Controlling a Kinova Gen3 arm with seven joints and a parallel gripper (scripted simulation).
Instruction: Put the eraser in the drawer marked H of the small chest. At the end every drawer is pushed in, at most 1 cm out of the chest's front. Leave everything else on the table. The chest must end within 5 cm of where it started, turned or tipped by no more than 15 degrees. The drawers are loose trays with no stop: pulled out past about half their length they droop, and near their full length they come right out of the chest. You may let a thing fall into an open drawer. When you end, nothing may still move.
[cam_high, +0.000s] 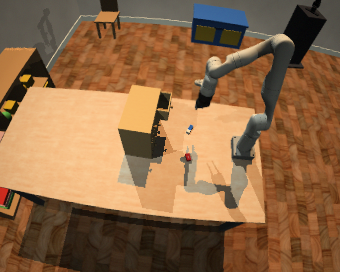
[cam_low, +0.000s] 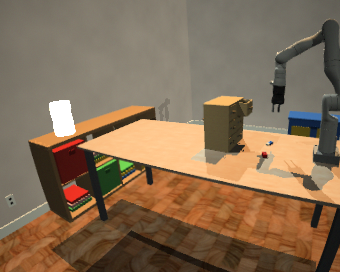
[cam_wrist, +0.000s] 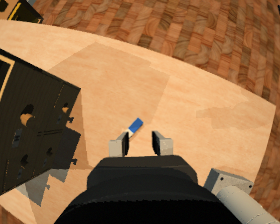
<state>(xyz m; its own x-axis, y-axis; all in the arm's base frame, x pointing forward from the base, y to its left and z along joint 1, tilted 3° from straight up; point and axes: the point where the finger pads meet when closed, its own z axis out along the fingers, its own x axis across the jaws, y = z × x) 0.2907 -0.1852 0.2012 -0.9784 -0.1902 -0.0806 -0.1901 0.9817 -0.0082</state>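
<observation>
The blue-and-white eraser is 30 mm ahead of my hand, 10 mm to the left of it and 240 mm below it. Round my hand: red block: 70 mm ahead, 200 mm to the left, 240 mm below.
</observation>
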